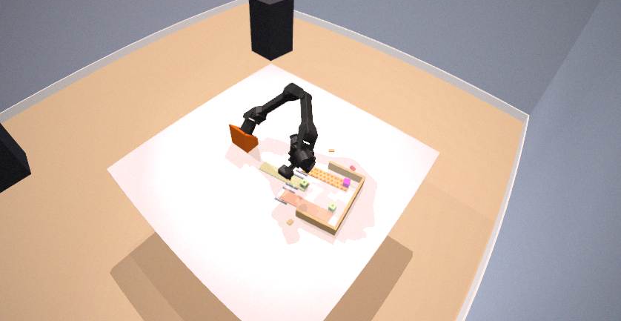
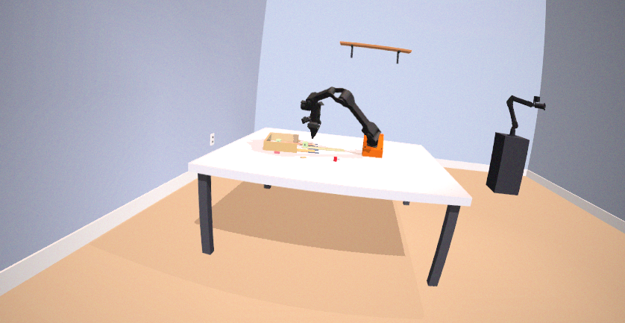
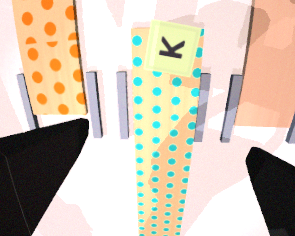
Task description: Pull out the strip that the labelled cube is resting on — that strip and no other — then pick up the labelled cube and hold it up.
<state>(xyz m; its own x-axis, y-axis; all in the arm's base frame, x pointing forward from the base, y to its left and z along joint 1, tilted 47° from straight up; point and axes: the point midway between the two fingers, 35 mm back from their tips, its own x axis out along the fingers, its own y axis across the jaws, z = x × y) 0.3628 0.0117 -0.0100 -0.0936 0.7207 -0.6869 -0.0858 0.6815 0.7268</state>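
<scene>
My gripper tip is now 7 cm past the teal-dotted strip, 1 cm to the left of it and 6 cm above it.
</scene>
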